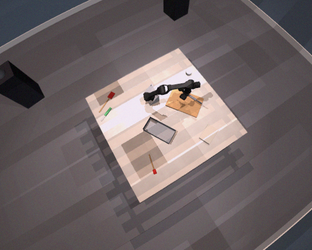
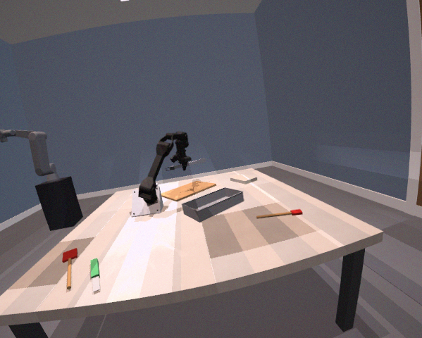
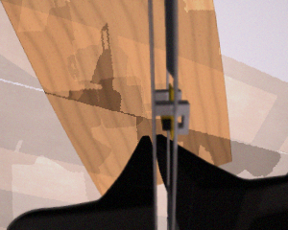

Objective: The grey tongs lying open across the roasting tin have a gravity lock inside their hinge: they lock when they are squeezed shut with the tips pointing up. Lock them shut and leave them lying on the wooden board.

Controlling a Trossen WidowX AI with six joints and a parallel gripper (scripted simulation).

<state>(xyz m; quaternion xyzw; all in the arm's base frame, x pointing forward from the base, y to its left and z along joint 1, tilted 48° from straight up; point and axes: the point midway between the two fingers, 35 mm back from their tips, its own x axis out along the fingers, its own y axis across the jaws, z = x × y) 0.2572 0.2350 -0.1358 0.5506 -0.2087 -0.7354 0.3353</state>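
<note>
Right now the wooden board is 150 mm below my gripper tip. Also, from my gripper tip: flat white slab: 430 mm ahead, 40 mm to the right, 140 mm below; then roasting tin: 90 mm ahead, 420 mm to the right, 130 mm below; then white disc: 260 mm behind, 280 mm to the left, 140 mm below.
</note>
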